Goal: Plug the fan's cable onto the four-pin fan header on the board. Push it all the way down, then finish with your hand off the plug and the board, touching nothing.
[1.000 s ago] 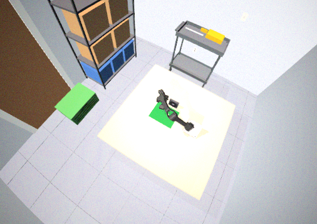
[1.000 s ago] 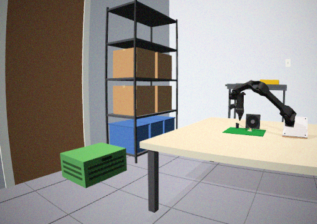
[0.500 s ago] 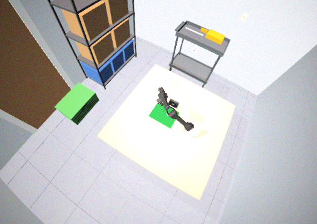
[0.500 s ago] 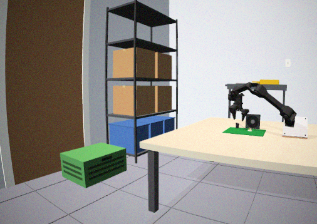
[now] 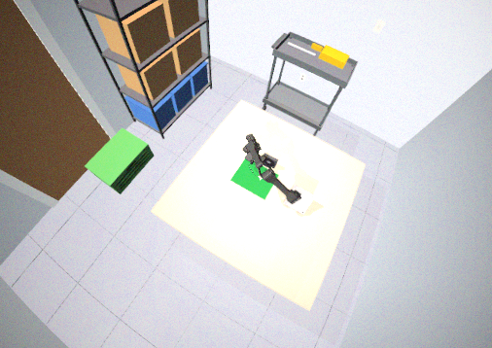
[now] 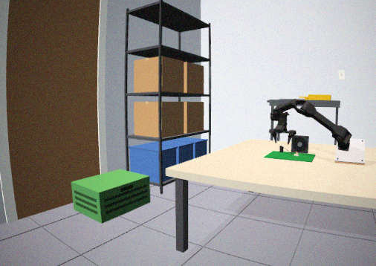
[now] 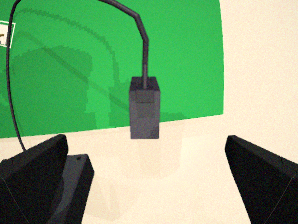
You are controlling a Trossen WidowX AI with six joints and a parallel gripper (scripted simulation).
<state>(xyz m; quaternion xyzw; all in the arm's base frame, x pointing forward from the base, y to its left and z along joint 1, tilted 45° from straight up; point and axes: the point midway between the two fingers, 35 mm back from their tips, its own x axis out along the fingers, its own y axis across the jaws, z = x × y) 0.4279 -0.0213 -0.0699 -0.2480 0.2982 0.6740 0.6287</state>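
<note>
The dark grey fan plug lies 4 cm below my gripper tip and 1 cm to the left of it. The rest, counted from my gripper tip: black fan (11 cm behind, 6 cm to the right); then green board (10 cm to the left, 10 cm behind, 7 cm below).
</note>
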